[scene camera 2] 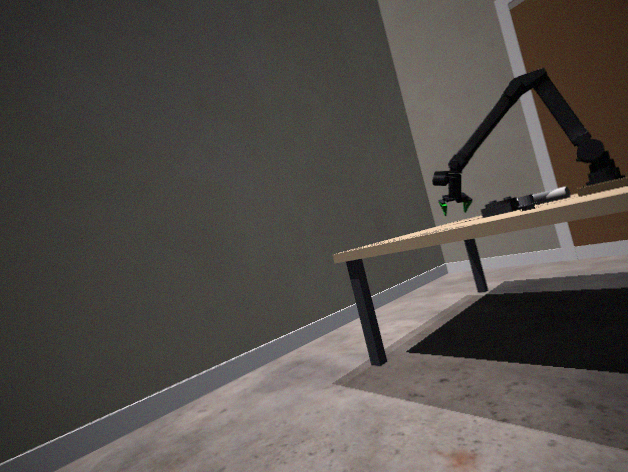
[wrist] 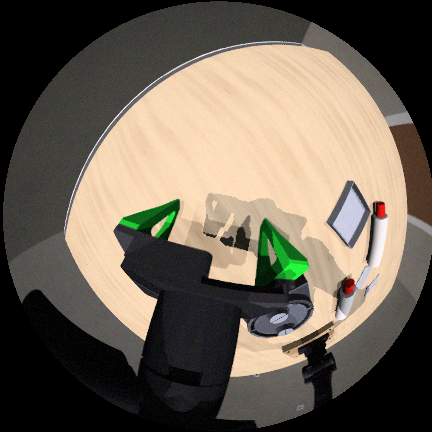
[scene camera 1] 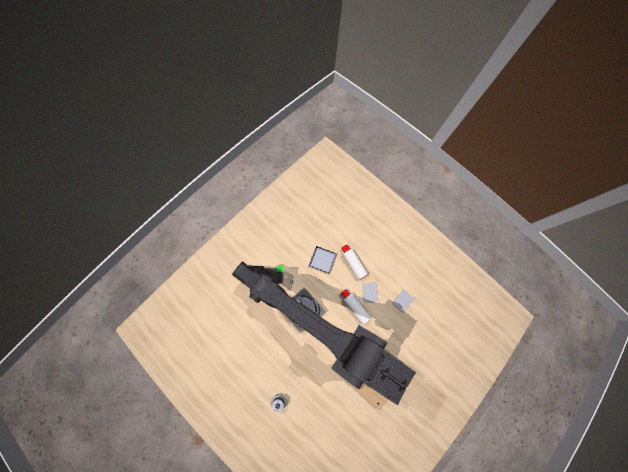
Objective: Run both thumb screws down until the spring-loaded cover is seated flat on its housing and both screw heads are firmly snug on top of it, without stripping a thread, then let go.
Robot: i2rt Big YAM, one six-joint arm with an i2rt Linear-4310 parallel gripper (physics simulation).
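Seen in the pictures: gripper, fingertip midpoint: [scene camera 2: 455, 214] [wrist: 220, 212] [scene camera 1: 266, 267]; arm's base at its link origin: [scene camera 2: 606, 182] [wrist: 312, 343].
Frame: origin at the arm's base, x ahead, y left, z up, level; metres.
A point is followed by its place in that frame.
The dark square housing [scene camera 2: 500, 205] {x 0.316, y 0.143, z 0.010 m} sits on the table [scene camera 1: 324, 177] {x 0.760, y -0.360, z -0.026 m}, partly under the arm in scene view 1. Its round grey cover [scene camera 1: 310, 302] {x 0.347, y 0.039, z 0.027 m} [wrist: 262, 327] {x 0.340, y 0.118, z 0.026 m} shows in part beside the gripper body in the wrist view. Two silver slotted screw heads, one [wrist: 278, 318] {x 0.375, y 0.083, z 0.040 m} nearer the cover's middle and one [wrist: 285, 332] {x 0.308, y 0.080, z 0.040 m} at the lower edge, show on it. Whether the cover is flat or the heads touch it cannot be told. My gripper [scene camera 2: 455, 213] {x 0.562, y 0.098, z 0.021 m} [wrist: 220, 212] {x 0.562, y 0.098, z 0.021 m} is open and empty, pointing down above the table, off to one side of the housing.
A shallow grey tray [scene camera 1: 322, 259] {x 0.458, y -0.111, z -0.025 m} [wrist: 349, 215] {x 0.455, y -0.110, z -0.025 m} lies near two white red-capped bottles, one [scene camera 1: 356, 266] {x 0.346, y -0.195, z 0.023 m} [wrist: 378, 240] {x 0.371, y -0.185, z 0.014 m} farther out, the other [scene camera 1: 358, 308] {x 0.214, y -0.095, z 0.024 m} [wrist: 345, 301] {x 0.258, y -0.078, z 0.019 m} nearer the arm. Two thin grey plates [scene camera 1: 370, 292] {x 0.227, y -0.183, z -0.023 m} [scene camera 1: 404, 300] {x 0.111, y -0.276, z -0.023 m} lie beside them. A small metal cylinder [scene camera 1: 278, 402] {x 0.127, y 0.354, z 0.023 m} stands apart.
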